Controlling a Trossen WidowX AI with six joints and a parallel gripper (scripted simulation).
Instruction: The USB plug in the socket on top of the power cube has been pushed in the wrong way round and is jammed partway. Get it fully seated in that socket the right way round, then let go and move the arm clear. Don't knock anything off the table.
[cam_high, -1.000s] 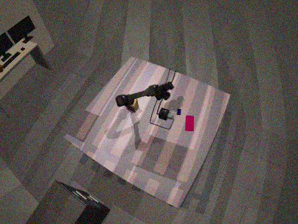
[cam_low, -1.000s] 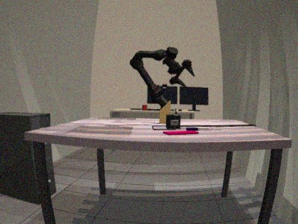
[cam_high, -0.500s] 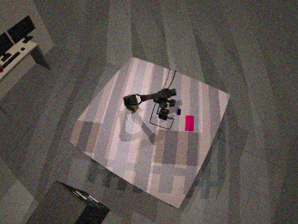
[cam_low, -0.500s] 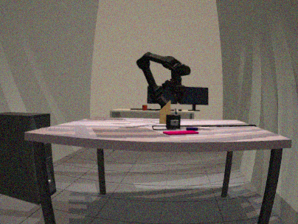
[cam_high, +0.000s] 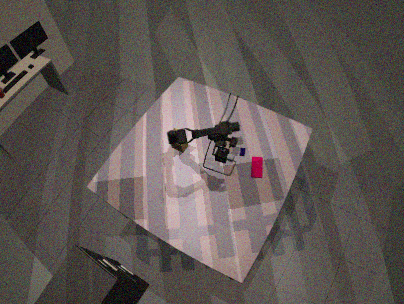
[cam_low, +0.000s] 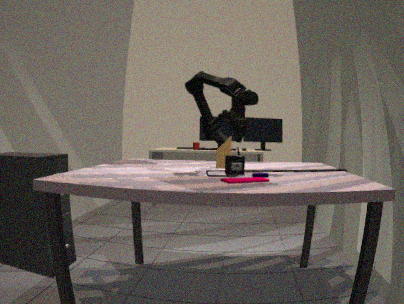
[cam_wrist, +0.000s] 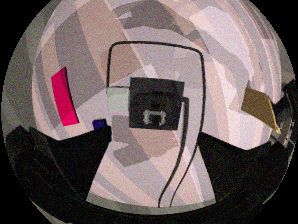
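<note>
My gripper tip is 40 mm above the USB plug. Round my gripper tip: USB socket 60 mm below; magenta flat block 250 mm ahead, 40 mm to the left, 130 mm below; small dark blue block 110 mm ahead, 100 mm to the left, 130 mm below.
</note>
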